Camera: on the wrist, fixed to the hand. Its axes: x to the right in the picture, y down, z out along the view.
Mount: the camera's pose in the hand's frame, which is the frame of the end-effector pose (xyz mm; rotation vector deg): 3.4 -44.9 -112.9 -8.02 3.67 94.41
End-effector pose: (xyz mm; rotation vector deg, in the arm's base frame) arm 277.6 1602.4 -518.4 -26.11 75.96 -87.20
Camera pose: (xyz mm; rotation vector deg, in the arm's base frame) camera 166.0 1650.5 -515.8 32.40 69.96 -3.03
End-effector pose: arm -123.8 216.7 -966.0 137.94 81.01 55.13
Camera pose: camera -224.2 225.6 -898.1 -146.49 48.06 -56.59
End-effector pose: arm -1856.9 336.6 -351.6 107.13 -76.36 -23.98
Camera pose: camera -1752.6 385.6 -312.9 13.31 -123.93 23.36
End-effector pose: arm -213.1 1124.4 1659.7 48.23 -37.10 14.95
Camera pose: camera -141.7 1181.0 1579.2 -1.59 -66.61 96.45
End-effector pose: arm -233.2 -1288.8 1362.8 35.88 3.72 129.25
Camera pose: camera -256.3 -1238.6 1254.5 -19.95 30.46 -131.32
